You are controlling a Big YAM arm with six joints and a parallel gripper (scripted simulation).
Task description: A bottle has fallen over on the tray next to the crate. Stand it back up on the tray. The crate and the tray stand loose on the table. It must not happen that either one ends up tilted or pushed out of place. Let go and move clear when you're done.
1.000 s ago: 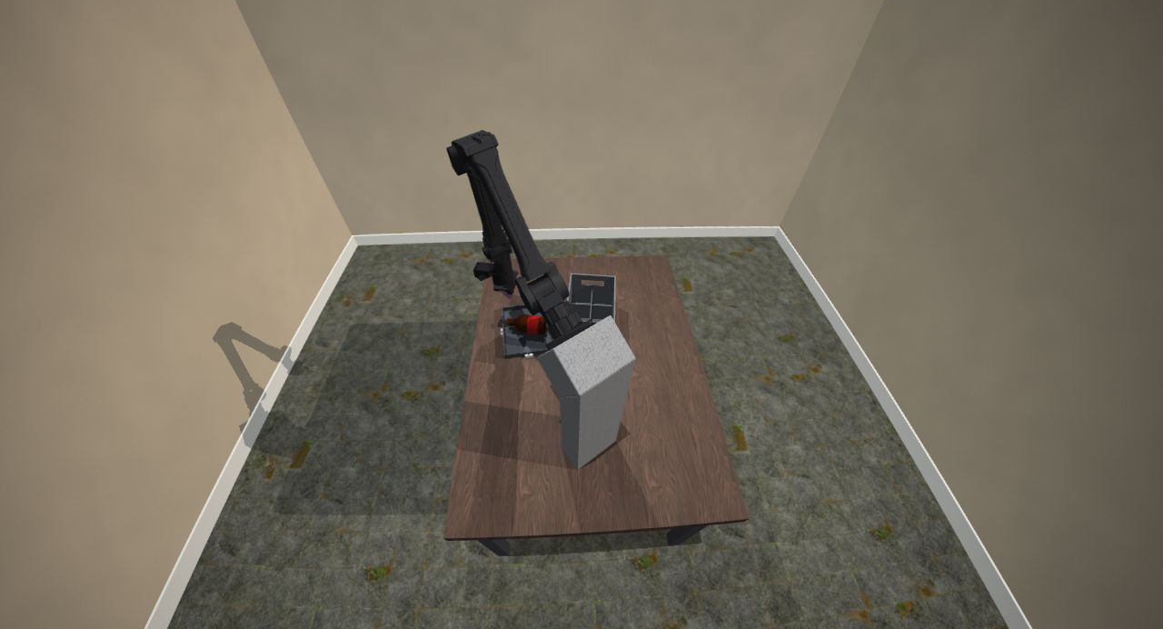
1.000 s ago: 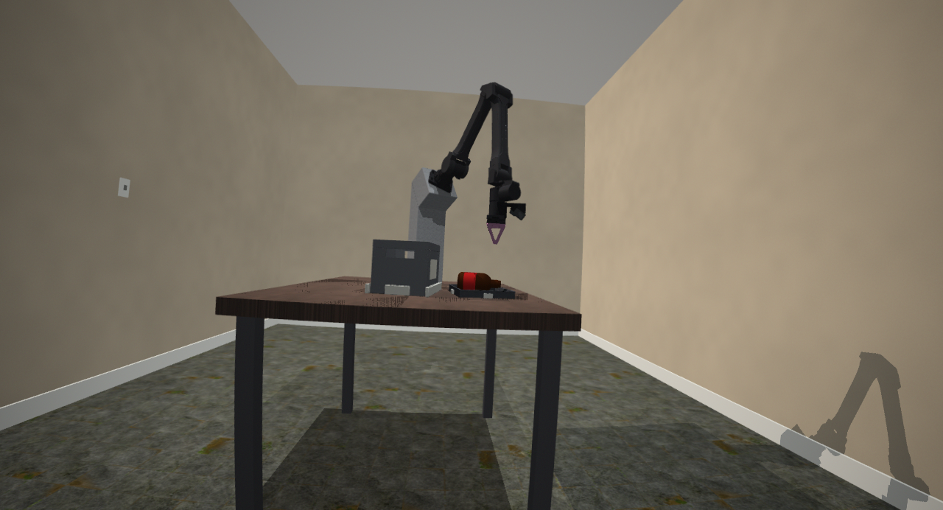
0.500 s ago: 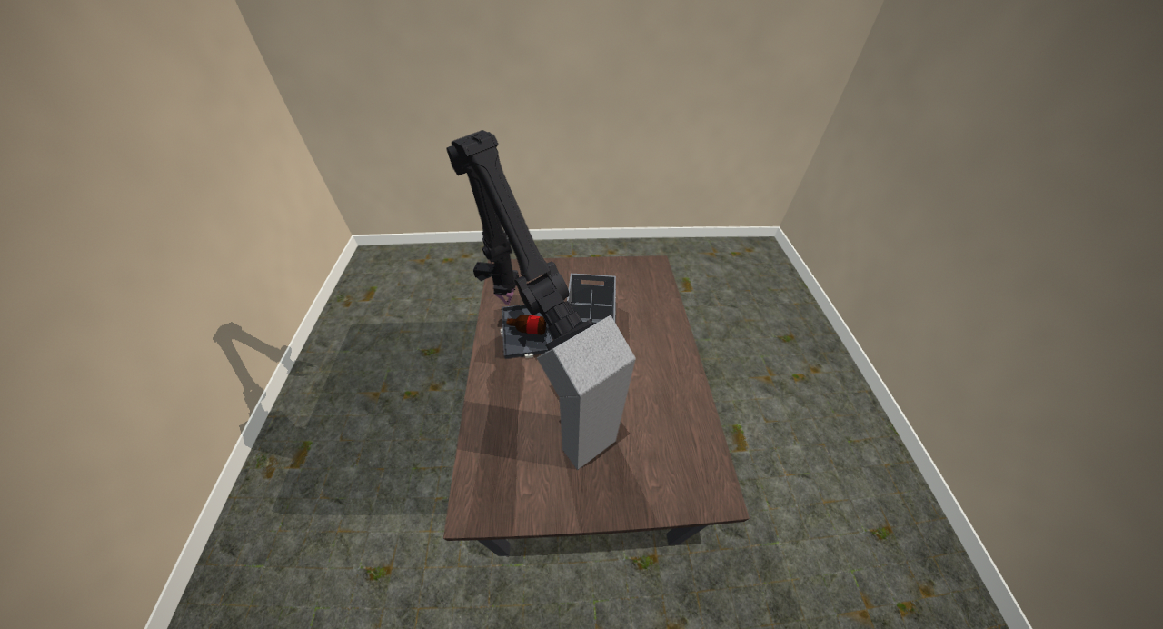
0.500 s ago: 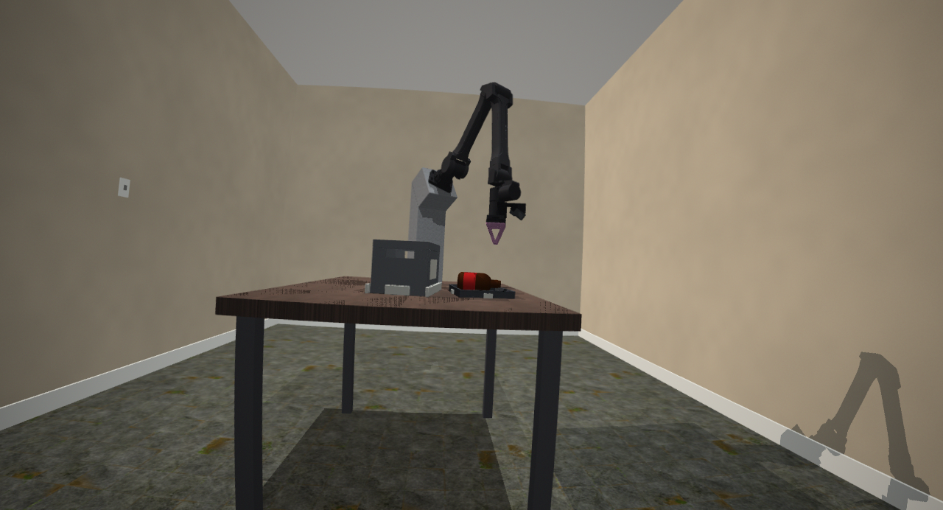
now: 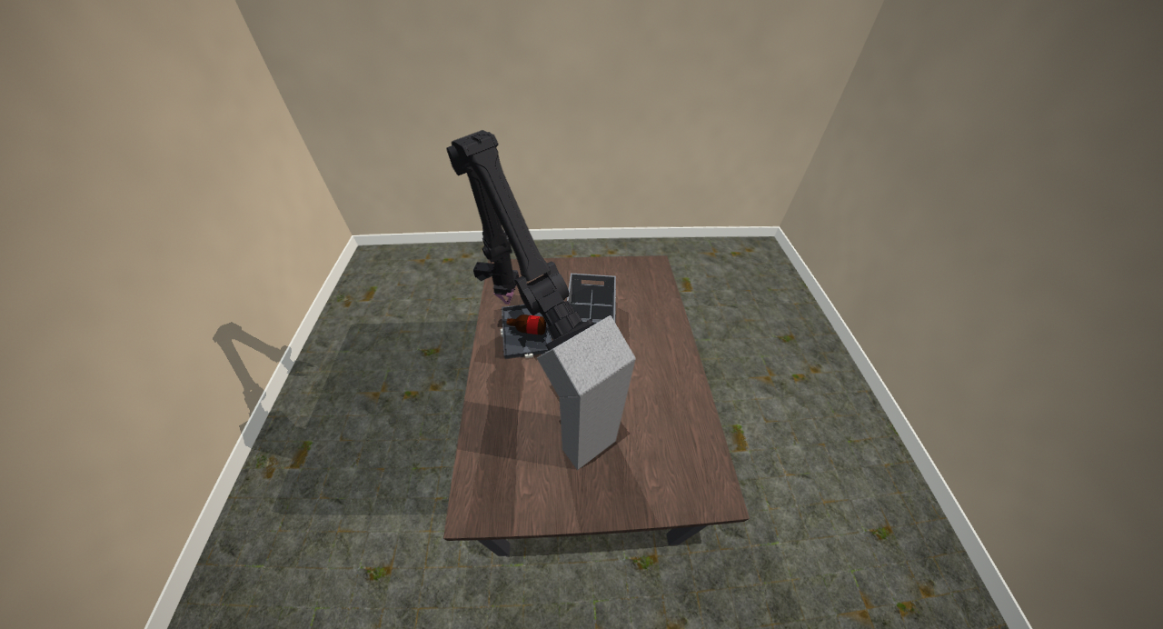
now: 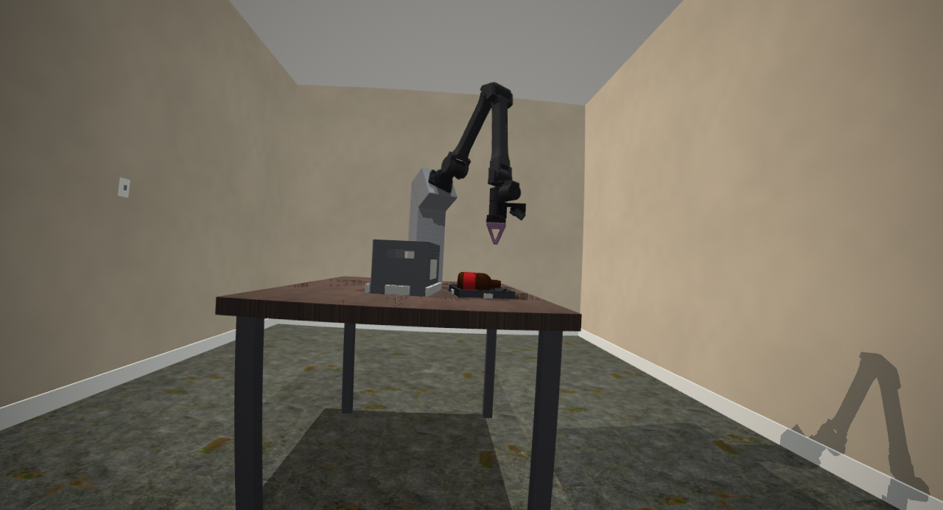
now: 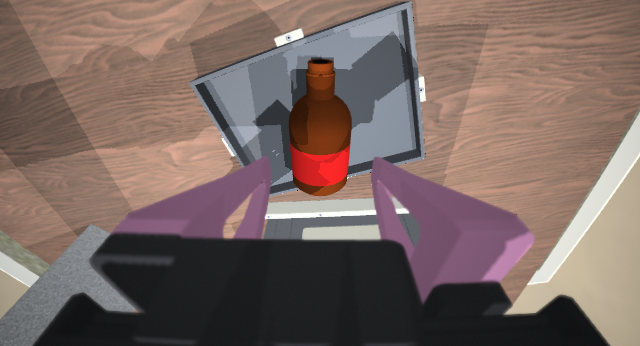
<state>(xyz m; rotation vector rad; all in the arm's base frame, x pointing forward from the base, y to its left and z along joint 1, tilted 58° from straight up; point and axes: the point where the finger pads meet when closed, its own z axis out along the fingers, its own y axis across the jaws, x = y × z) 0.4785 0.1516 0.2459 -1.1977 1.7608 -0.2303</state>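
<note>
My hand is 1 cm past the brown bottle, 5 cm to the left of it and 15 cm above it. From my hand the other things lie so: dark grey tray (1 cm behind, 5 cm to the right, 18 cm below); then dark crate (2 cm ahead, 31 cm to the right, 11 cm below).
</note>
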